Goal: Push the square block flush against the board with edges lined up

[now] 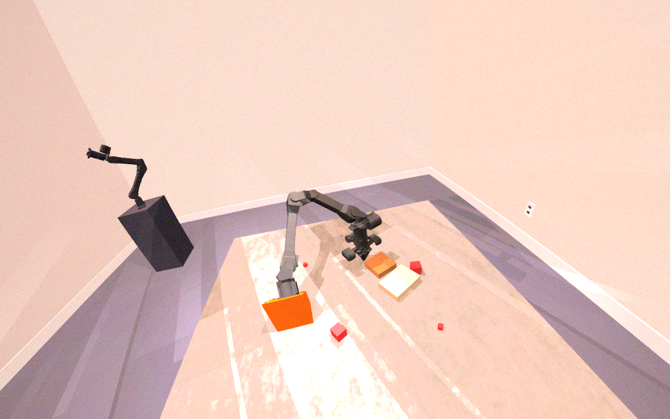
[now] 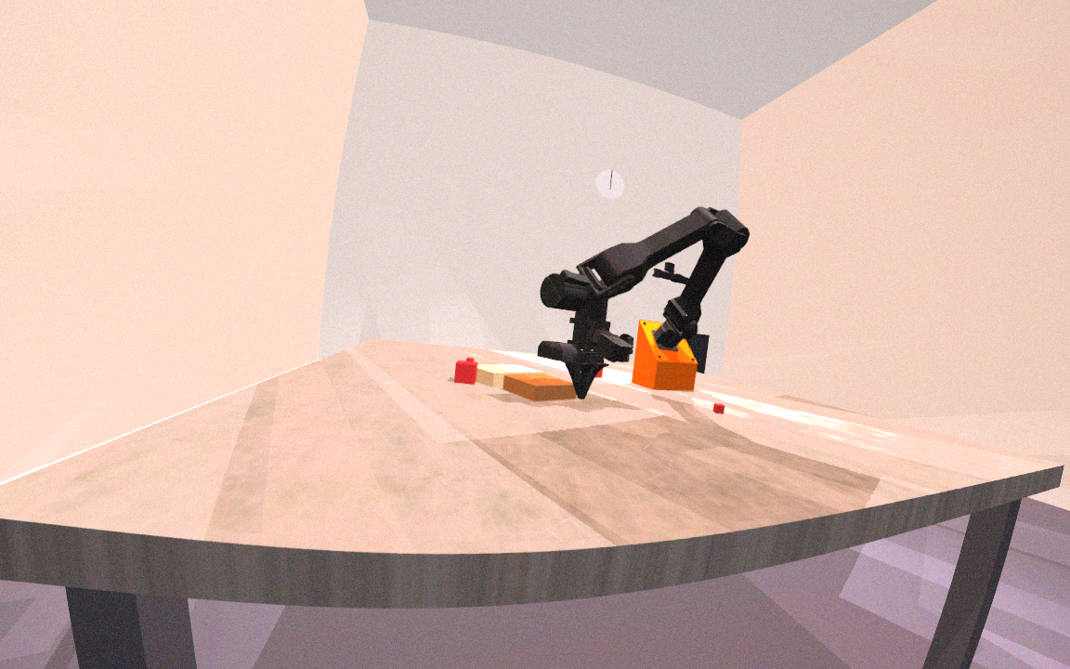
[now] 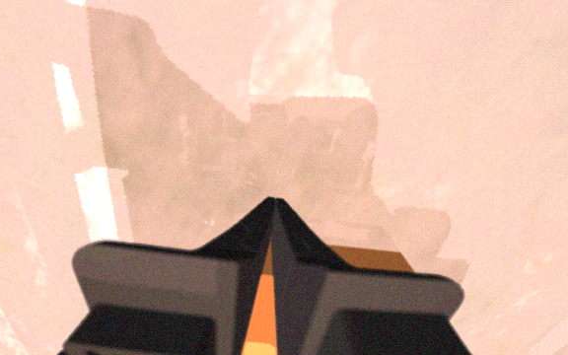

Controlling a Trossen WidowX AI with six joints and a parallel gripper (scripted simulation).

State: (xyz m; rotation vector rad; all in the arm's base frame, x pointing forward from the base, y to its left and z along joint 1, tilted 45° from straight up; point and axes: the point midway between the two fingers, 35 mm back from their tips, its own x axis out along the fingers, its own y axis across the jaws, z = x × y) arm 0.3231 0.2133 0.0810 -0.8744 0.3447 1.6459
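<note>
Now: the orange square block 6 cm ahead of my gripper tip, 6 cm to the right of it and 1 cm above it. Also, from my gripper tip: pale yellow flat piece (10 cm ahead, 18 cm to the right, 1 cm above).
</note>
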